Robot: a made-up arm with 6 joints. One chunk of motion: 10 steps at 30 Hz.
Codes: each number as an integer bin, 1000 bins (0 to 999) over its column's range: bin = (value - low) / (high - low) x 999, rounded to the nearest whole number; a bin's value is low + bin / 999 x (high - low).
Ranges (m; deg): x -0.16..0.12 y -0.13..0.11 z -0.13..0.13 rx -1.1..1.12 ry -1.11..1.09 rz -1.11..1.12
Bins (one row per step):
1: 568 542 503 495 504 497
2: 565 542 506 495 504 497
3: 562 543 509 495 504 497
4: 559 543 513 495 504 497
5: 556 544 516 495 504 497
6: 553 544 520 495 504 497
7: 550 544 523 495 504 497
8: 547 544 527 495 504 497
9: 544 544 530 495 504 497
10: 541 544 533 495 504 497
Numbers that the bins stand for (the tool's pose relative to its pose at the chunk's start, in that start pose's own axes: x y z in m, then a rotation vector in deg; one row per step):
1: -0.0008 0.0002 0.0009 0.00 0.00 0.00
2: -0.0016 0.0002 0.0017 0.00 0.00 0.00
3: -0.0025 0.0005 0.0025 0.00 0.00 0.00
4: -0.0033 0.0005 0.0035 0.00 0.00 0.00
5: -0.0042 0.0007 0.0043 0.00 0.00 0.00
6: -0.0050 0.0007 0.0053 0.00 0.00 0.00
7: -0.0058 0.0007 0.0061 0.00 0.00 0.00
8: -0.0067 0.0007 0.0072 0.00 0.00 0.00
9: -0.0075 0.0007 0.0079 0.00 0.00 0.00
10: -0.0084 0.0007 0.0087 0.00 0.00 0.00

